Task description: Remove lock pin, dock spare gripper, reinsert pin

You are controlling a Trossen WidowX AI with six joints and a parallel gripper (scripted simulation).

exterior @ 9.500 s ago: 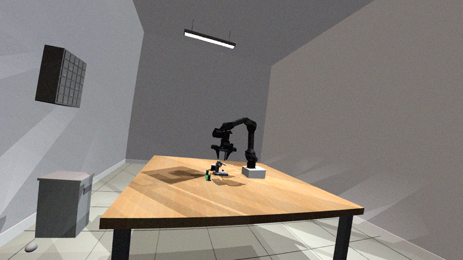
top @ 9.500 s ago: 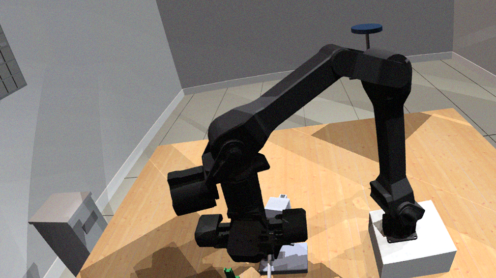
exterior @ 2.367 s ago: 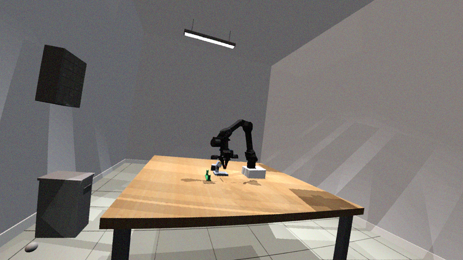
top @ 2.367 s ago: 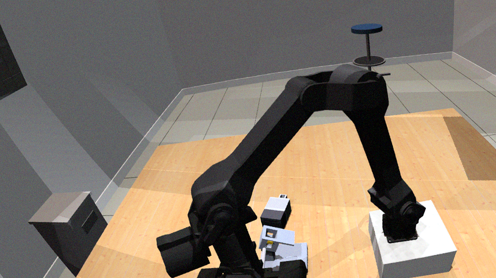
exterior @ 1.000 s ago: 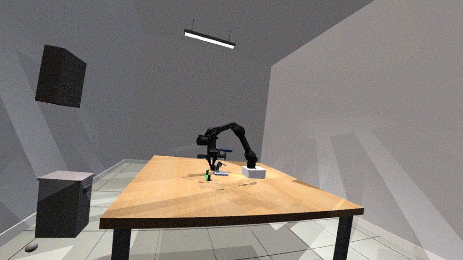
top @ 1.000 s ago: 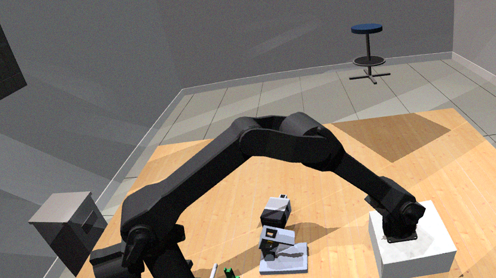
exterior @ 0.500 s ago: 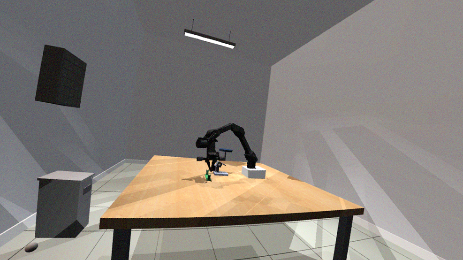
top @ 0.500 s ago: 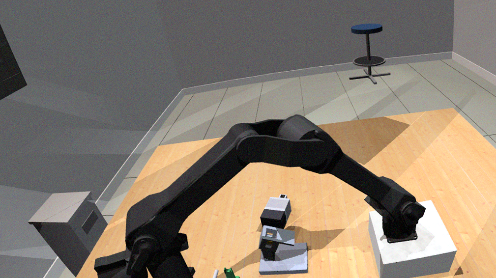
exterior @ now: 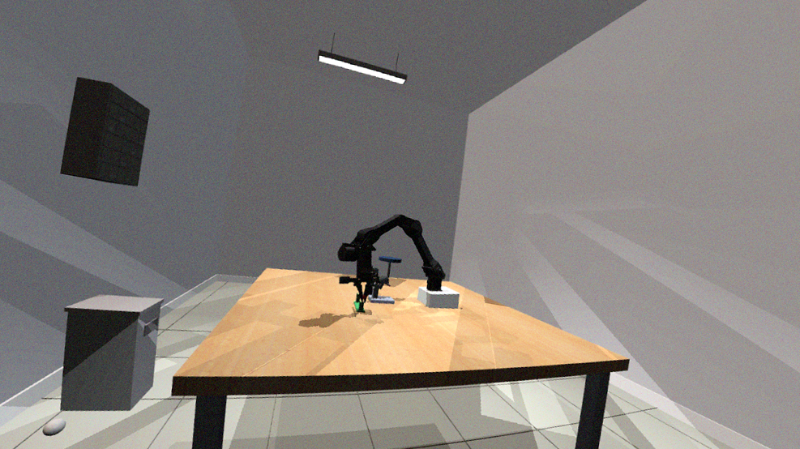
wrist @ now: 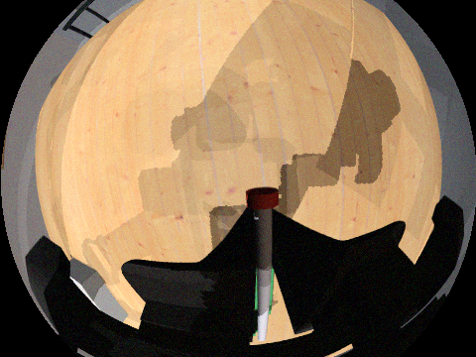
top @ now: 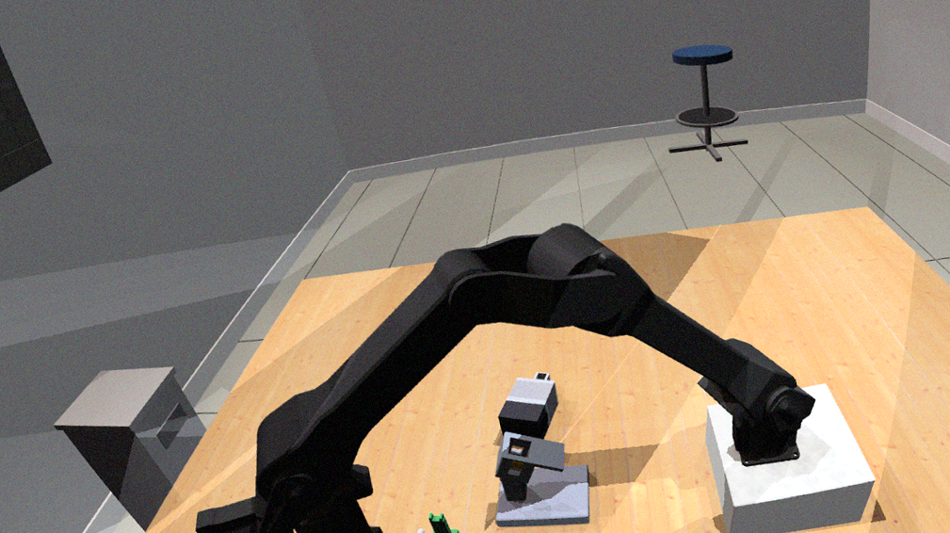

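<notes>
The green cradle is 10 cm to the right of my gripper tip and 2 cm below it. The rest, counted from my gripper tip: spare gripper 38 cm to the right, 9 cm behind, 2 cm below; grey mount 22 cm to the right, 11 cm behind.
</notes>
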